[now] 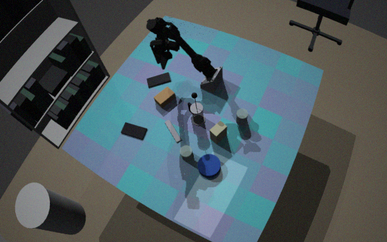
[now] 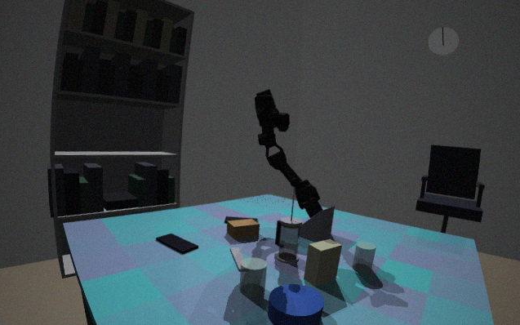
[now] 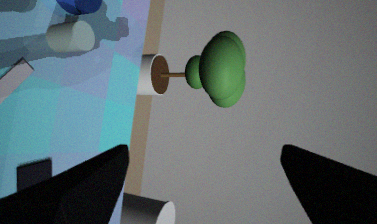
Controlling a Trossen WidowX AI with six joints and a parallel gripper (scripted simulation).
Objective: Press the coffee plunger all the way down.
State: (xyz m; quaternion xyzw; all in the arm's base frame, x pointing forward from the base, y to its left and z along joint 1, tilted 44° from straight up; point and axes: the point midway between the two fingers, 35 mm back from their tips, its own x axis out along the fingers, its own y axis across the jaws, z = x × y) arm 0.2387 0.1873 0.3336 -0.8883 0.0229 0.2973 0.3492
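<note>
Right now the coffee press is 3 cm behind my gripper tip, 14 cm to the left of it and 30 cm below it. Also, from my gripper tip: orange box 4 cm behind, 10 cm to the right, 40 cm below.
</note>
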